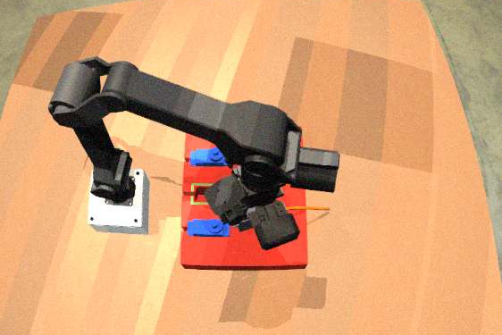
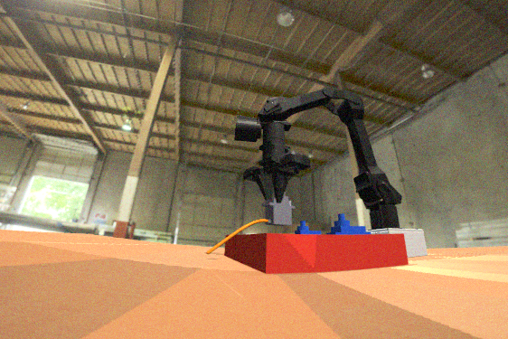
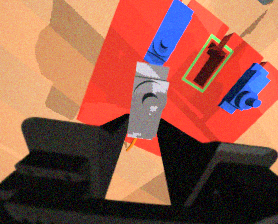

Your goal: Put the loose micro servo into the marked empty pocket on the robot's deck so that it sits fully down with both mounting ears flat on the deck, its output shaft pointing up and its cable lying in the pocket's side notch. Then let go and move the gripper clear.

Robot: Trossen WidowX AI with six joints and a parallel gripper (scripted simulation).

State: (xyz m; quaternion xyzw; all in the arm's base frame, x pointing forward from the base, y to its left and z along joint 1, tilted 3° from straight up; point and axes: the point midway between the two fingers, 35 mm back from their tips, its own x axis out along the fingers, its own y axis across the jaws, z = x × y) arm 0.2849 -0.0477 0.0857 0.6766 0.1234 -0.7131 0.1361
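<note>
Now: gripper tip 1 cm short of the red deck, 6 cm to the right of it and 10 cm above it.
</note>
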